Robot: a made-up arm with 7 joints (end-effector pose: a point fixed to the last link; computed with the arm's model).
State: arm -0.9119 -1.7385 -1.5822 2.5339 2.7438 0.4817 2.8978
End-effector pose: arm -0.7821 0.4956 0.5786 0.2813 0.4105 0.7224 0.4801
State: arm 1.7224 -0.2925 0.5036 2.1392 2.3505 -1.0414 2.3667
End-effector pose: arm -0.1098 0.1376 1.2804 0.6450 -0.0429 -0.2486 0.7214
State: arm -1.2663 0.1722 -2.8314 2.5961 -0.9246 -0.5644 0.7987
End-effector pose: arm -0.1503 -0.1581 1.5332 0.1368 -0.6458 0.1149 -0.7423
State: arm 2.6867 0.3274 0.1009 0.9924 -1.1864 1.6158 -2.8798
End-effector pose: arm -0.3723 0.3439 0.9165 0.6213 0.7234 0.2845 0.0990
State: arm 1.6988 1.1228 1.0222 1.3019 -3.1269 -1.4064 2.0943
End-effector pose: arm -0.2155 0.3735 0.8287 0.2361 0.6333 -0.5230 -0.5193
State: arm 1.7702 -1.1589 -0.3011 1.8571 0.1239 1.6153 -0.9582
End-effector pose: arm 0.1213 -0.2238 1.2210 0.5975 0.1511 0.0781 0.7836
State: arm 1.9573 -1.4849 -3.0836 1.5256 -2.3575 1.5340 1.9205
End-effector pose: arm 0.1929 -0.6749 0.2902 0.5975 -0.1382 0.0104 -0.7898
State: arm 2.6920 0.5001 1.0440 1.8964 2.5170 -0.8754 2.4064
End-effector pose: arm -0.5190 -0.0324 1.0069 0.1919 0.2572 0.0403 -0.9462
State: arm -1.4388 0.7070 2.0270 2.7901 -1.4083 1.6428 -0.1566
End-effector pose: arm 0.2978 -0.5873 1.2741 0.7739 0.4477 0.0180 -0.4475
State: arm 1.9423 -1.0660 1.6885 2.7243 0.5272 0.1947 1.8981
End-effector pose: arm 0.1186 -0.7873 1.1573 0.2823 0.4319 -0.7908 -0.3293
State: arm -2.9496 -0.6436 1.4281 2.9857 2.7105 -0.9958 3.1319
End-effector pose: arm 0.4065 -0.1455 1.2904 0.6784 -0.2602 -0.3790 -0.5731
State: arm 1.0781 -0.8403 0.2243 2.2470 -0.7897 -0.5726 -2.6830
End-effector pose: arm -0.3533 -0.3760 1.3793 0.3145 -0.3193 -0.7402 -0.5013
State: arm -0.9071 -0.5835 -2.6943 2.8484 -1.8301 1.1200 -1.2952
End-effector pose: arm -0.3446 0.5065 1.3647 0.6291 -0.3626 -0.4812 0.4911
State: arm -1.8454 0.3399 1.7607 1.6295 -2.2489 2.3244 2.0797
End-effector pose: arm 0.1579 -0.4210 1.3631 0.1762 0.0924 -0.7943 -0.5740
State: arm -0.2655 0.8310 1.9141 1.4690 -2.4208 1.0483 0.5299
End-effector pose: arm 0.4819 0.3520 1.1706 0.9283 0.0827 -0.1948 0.3059
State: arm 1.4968 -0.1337 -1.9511 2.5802 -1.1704 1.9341 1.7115
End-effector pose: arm 0.1180 -0.3700 1.4114 0.0091 0.4953 -0.5941 -0.6337
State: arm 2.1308 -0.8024 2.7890 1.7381 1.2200 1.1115 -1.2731
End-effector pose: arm 0.3384 -0.6008 0.7462 0.6735 0.6452 0.1499 -0.3281
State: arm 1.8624 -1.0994 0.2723 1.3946 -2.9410 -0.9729 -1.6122
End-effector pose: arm -0.0897 -0.2290 1.0786 0.3126 0.5047 0.7656 0.2479
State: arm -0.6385 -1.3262 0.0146 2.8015 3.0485 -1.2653 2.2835
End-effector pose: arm -0.4254 0.3535 1.0582 0.6767 -0.1930 -0.6821 -0.1989
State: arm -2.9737 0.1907 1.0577 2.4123 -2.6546 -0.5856 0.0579
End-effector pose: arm -0.2095 -0.3644 1.3389 0.4805 -0.5875 0.4350 -0.4846
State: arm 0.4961 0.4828 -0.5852 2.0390 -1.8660 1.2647 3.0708
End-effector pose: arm 0.6498 0.0372 1.3001 0.3585 0.6197 -0.6923 -0.0900
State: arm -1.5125 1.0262 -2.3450 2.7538 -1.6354 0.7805 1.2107
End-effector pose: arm -0.0942 -0.7715 1.3121 0.0591 -0.8824 0.1502 -0.4420
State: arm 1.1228 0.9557 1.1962 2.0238 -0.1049 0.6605 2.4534
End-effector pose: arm -0.0572 0.8382 0.9514 0.1746 0.2890 0.7179 -0.6087
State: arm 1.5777 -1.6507 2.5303 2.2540 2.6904 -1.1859 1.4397
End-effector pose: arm -0.1988 -0.4902 0.4327 0.3121 0.2774 0.8952 -0.1558
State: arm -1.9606 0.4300 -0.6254 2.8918 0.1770 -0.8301 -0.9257
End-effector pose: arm -0.1457 -0.3132 1.4660 0.2870 -0.8077 -0.2604 -0.4443
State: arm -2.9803 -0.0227 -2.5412 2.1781 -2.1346 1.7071 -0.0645
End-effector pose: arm 0.2654 0.0644 1.4963 0.7919 -0.1715 -0.2639 -0.5234
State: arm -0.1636 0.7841 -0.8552 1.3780 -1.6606 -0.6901 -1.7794
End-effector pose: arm 0.5833 -0.2785 0.8099 0.3871 -0.7157 0.3016 0.4969
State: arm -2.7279 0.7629 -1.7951 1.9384 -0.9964 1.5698 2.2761
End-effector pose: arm -0.4231 0.2280 1.3157 0.4629 0.8804 0.0222 0.1002
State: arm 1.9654 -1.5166 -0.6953 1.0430 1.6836 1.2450 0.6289
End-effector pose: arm 0.2563 -0.2340 1.1132 0.3728 -0.1907 -0.8718 -0.2541
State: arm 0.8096 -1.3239 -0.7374 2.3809 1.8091 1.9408 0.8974
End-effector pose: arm -0.5047 -0.4720 1.1707 0.3153 0.4935 0.4351 0.6839
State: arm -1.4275 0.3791 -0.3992 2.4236 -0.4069 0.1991 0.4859
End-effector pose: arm -0.0038 -0.5994 1.4216 0.5546 0.0449 -0.5248 -0.6442
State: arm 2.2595 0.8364 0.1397 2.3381 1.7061 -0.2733 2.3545
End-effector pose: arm -0.4807 0.6797 0.9340 0.2892 -0.2357 -0.4851 0.7909
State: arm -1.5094 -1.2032 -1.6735 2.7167 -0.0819 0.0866 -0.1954
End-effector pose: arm -0.2214 0.8354 1.0179 0.2280 0.5533 0.6532 0.4639
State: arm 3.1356 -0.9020 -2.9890 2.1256 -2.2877 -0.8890 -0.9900
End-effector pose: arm 0.6289 0.1783 0.8281 0.3618 -0.6408 -0.2031 0.6460
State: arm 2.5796 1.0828 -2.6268 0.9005 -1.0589 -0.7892 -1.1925
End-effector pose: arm -0.1289 0.4124 1.1033 0.4875 -0.7589 -0.3777 0.2092
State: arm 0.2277 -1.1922 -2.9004 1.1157 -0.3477 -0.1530 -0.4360
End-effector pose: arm -0.5400 -0.2798 0.4634 0.1619 0.5908 -0.1091 -0.7828
